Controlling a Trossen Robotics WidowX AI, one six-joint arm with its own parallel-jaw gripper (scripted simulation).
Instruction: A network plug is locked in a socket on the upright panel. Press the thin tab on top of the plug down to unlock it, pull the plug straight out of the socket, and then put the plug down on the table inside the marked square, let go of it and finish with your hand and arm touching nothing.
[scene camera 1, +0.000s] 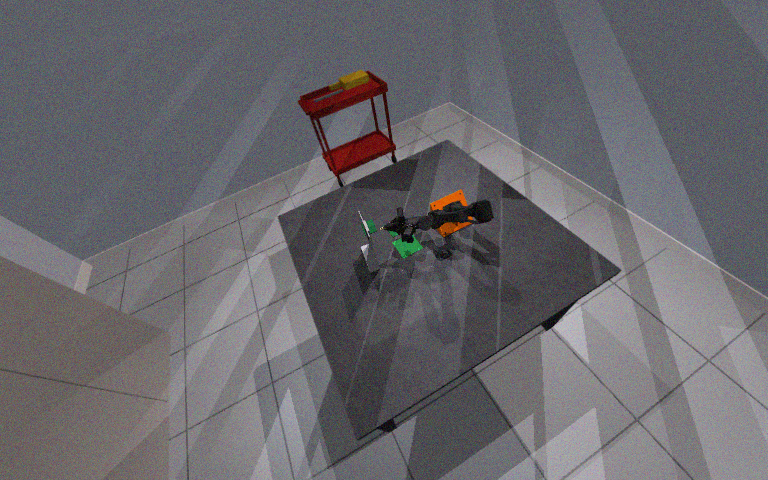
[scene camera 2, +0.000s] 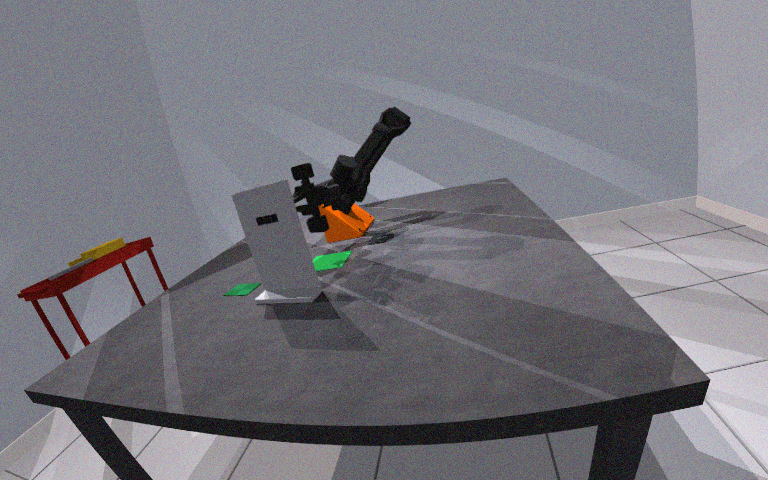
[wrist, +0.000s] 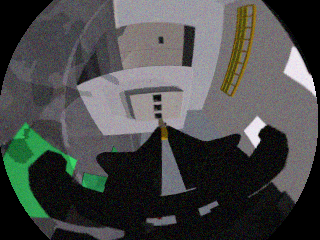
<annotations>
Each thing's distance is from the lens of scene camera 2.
gripper (scene camera 2: 287, 208): 0.84 m
grey upright panel (scene camera 2: 271, 225): 0.78 m
</annotations>
